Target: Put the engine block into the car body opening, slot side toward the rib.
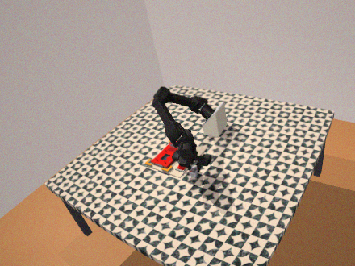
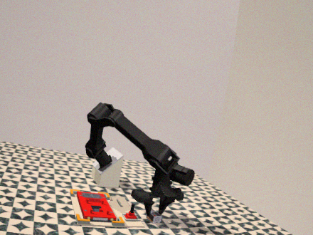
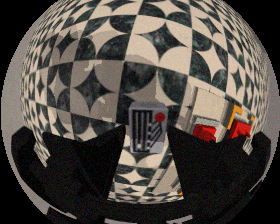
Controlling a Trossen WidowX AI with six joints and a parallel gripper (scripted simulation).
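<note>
Right now my gripper tip is 10 mm above the grey engine block.
</note>
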